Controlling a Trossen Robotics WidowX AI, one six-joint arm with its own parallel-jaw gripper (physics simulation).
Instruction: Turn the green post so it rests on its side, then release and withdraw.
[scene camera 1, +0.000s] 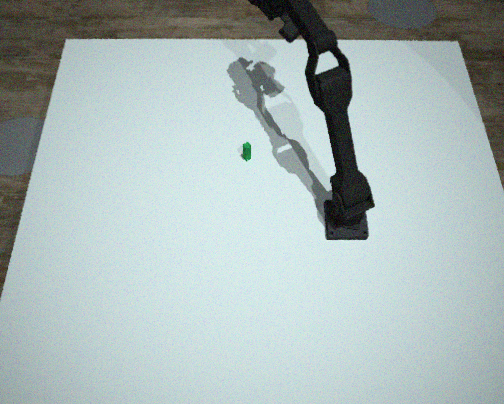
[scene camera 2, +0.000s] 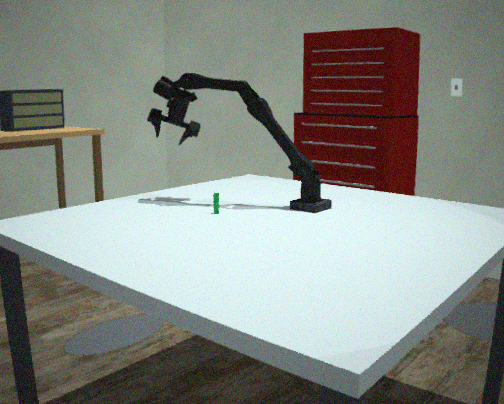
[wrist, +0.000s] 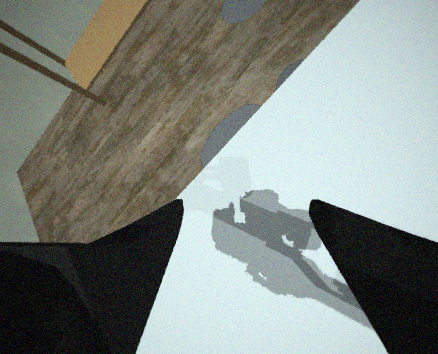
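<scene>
The small green post (scene camera 1: 246, 151) (scene camera 2: 216, 203) stands upright on the white table (scene camera 1: 150, 280) (scene camera 2: 280, 270), to the left of the arm's base in both scene views. It does not show in the wrist view. My gripper (scene camera 2: 169, 141) (wrist: 245, 205) is open and empty, high above the table and well apart from the post. In the wrist view its two dark fingers stand wide apart, with table and the arm's shadow between them. In the first scene view the fingertips are out of the picture, past the top edge.
The arm's base (scene camera 1: 346, 227) (scene camera 2: 311, 205) stands on the table. The arm's shadow (scene camera 1: 290, 145) (wrist: 280, 250) falls on the table near the post. Beyond the table are a red tool cabinet (scene camera 2: 350, 90) and a wooden bench (scene camera 2: 80, 133) (wrist: 100, 45) with a drawer box (scene camera 2: 37, 109).
</scene>
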